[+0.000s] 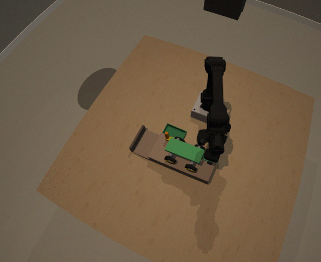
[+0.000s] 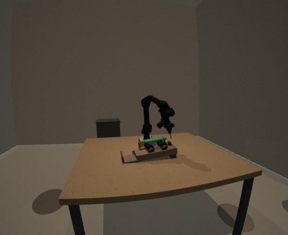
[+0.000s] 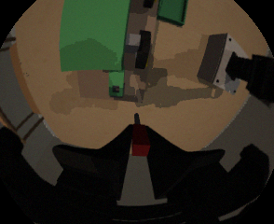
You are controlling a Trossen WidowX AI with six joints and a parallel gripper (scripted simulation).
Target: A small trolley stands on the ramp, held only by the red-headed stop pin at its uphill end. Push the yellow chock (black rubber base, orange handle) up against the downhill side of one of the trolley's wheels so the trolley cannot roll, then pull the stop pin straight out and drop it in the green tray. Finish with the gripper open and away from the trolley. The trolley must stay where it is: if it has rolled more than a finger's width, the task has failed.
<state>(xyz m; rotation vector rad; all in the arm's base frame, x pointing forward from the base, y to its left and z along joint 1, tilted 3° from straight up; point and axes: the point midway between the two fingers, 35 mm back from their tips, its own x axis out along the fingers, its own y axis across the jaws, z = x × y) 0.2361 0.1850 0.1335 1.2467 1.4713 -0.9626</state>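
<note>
My gripper tip is now 26 cm to the left of the green tray, 19 cm above it and 2 cm past it. From my gripper tip the other things lie so: red-headed stop pin right at my gripper tip; then trolley 13 cm to the right, 8 cm ahead, 6 cm below; then ramp 13 cm to the right, 13 cm below, 8 cm ahead.
</note>
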